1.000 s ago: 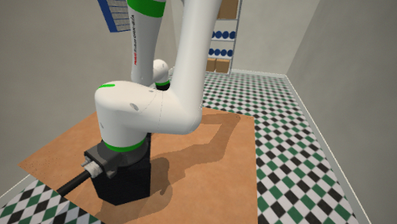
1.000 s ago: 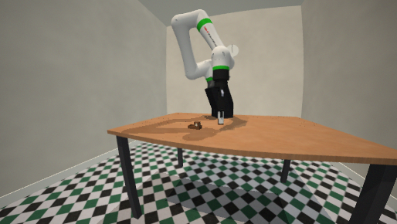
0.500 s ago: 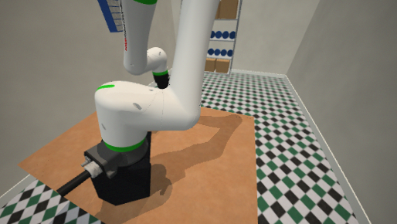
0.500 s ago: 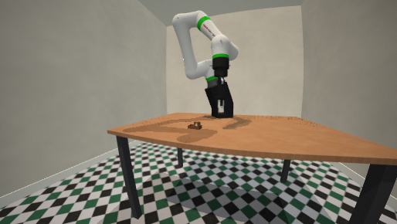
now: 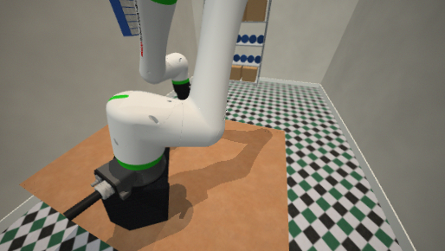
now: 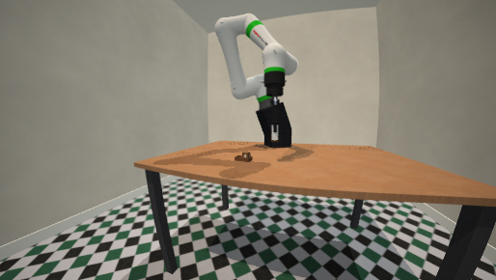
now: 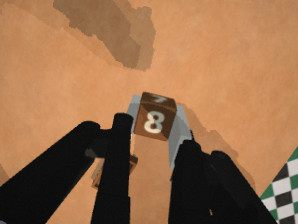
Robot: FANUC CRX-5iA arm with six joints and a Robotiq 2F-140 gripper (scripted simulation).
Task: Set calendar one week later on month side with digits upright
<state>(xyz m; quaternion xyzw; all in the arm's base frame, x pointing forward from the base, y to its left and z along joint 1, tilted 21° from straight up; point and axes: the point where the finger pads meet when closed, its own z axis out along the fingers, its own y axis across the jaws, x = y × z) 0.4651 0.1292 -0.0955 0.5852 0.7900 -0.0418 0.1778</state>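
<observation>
Right now the brown calendar tray is 150 mm to the right of my hand, 130 mm below it and 10 mm ahead of it. Round my hand: brown cube 30 mm below.
</observation>
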